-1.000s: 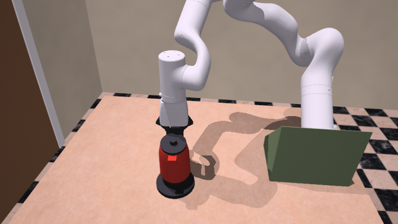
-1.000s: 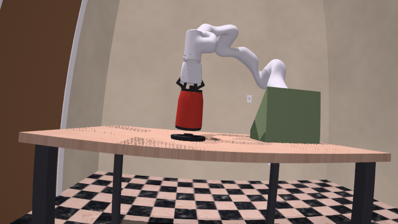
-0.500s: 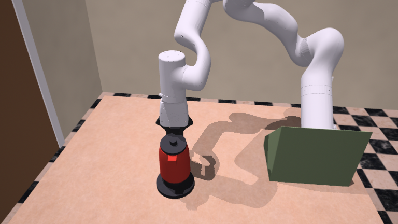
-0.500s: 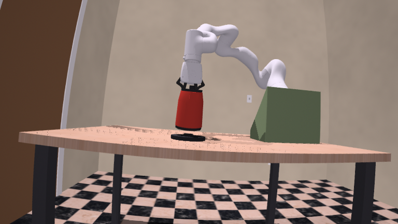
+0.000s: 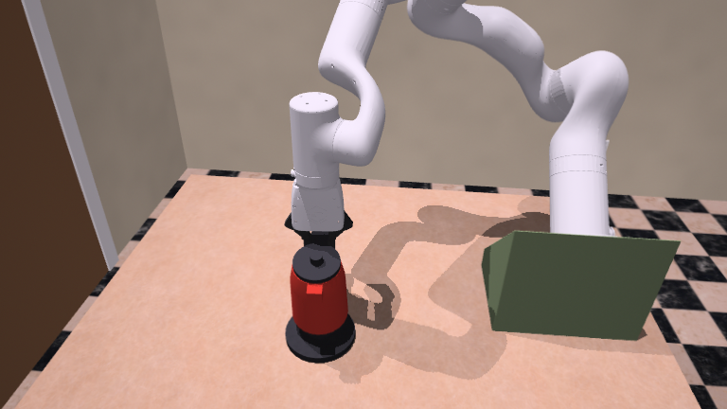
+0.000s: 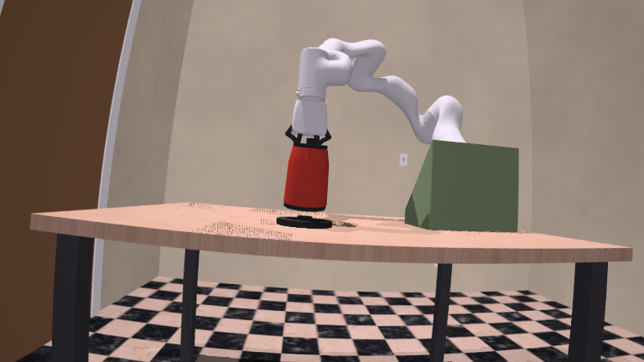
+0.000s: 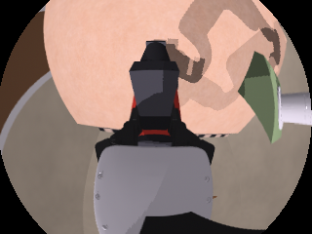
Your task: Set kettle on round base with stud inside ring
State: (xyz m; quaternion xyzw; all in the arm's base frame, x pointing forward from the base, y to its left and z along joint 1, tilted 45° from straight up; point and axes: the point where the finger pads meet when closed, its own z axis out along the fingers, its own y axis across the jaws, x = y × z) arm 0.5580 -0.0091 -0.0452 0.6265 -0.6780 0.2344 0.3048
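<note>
Now: hand 60 mm above the red kettle and 20 mm to the right of it. Round my hand: round kettle base: 190 mm below, 60 mm to the left.
</note>
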